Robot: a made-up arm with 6 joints.
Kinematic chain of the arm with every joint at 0, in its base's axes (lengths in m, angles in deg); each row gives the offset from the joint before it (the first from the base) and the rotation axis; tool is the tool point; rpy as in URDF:
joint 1: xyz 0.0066 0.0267 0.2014 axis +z
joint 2: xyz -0.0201 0.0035 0 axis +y
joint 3: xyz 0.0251 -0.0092 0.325 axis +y
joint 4: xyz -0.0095 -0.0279 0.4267 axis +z
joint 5: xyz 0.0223 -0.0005 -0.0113 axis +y
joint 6: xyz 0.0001 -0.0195 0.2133 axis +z
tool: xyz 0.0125 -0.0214 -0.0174 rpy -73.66 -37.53 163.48
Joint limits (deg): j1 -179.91..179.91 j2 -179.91..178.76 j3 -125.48..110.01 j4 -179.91..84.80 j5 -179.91..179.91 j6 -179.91..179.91
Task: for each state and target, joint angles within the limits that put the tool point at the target. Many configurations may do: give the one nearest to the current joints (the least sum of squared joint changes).
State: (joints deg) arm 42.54 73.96 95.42 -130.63 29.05 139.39
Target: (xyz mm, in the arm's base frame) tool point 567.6 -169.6 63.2
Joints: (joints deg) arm 0.34 36.33 110.01 -117.74 54.65 136.69
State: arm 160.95 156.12 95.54 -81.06 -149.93 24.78
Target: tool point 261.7 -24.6 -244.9
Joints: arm 179.91 173.76 86.28 -70.53 -146.73 23.17
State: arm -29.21 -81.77 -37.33 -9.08 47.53 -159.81
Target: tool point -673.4 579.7 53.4
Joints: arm -42.79 -82.96 -43.68 -6.66 49.77 -160.36
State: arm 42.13 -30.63 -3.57 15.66 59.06 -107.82
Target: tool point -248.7 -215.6 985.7
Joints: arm 43.19 -36.35 -2.23 16.11 72.81 -107.55
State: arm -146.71 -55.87 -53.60 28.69 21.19 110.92
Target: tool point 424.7 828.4 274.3
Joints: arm -117.35 -65.63 -39.29 24.51 15.59 110.50
